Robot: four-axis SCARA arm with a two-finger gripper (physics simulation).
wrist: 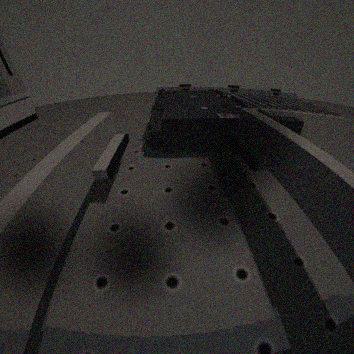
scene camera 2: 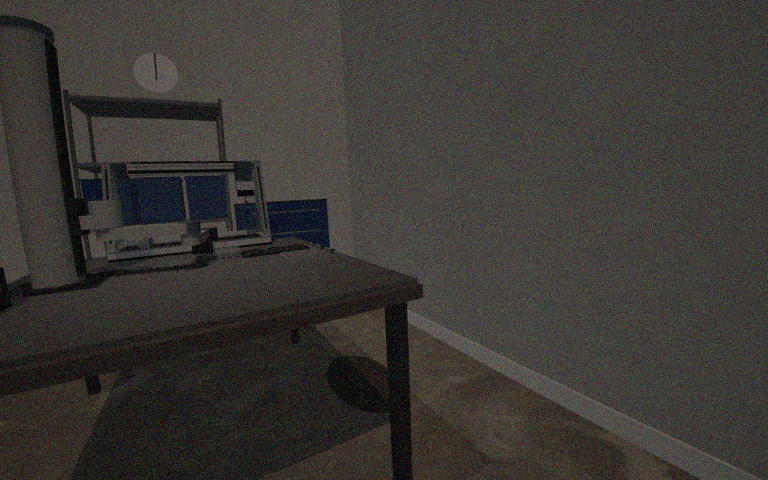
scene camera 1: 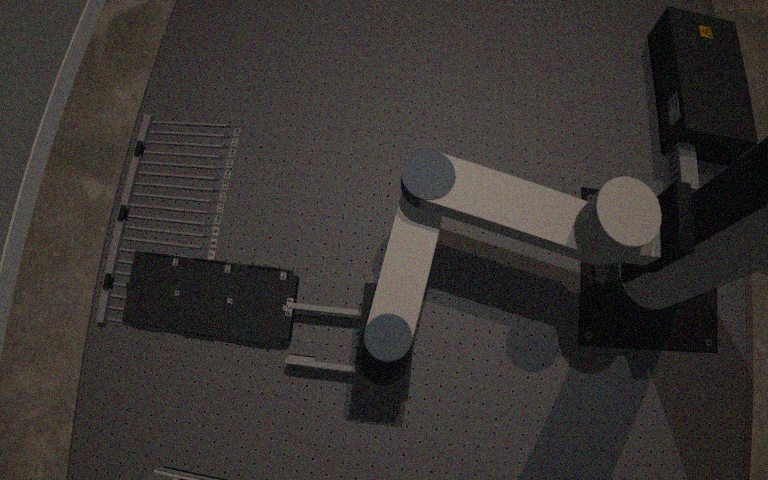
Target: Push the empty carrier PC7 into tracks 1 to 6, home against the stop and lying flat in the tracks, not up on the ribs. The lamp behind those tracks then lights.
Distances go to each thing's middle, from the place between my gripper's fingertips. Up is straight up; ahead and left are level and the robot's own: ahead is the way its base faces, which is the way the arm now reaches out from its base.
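The carrier PC7 (scene camera 1: pixel 249 303) is 1 cm below my hand, 4 cm to the right of it and 16 cm ahead of it. There is a ribbed track rack (scene camera 1: pixel 111 269) as well, 2 cm below my hand, 27 cm ahead of it and 18 cm to the right of it. As for the black control box (scene camera 1: pixel 709 76), I find it 3 cm above my hand, and it sits 77 cm behind my hand and 58 cm to the right of it.
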